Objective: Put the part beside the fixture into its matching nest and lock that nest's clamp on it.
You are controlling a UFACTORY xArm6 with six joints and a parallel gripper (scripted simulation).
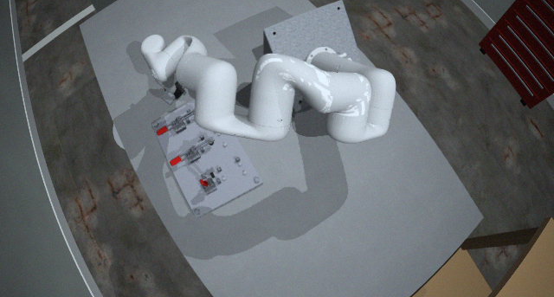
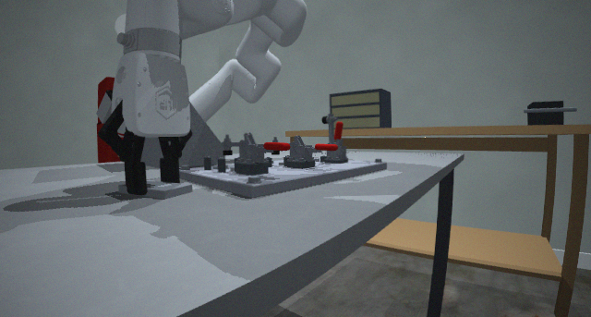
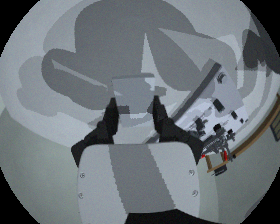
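My gripper is now 2 cm above the grey part. The rest, counted from my hand: grey fixture plate 1 cm ahead, 25 cm to the left, 1 cm below.
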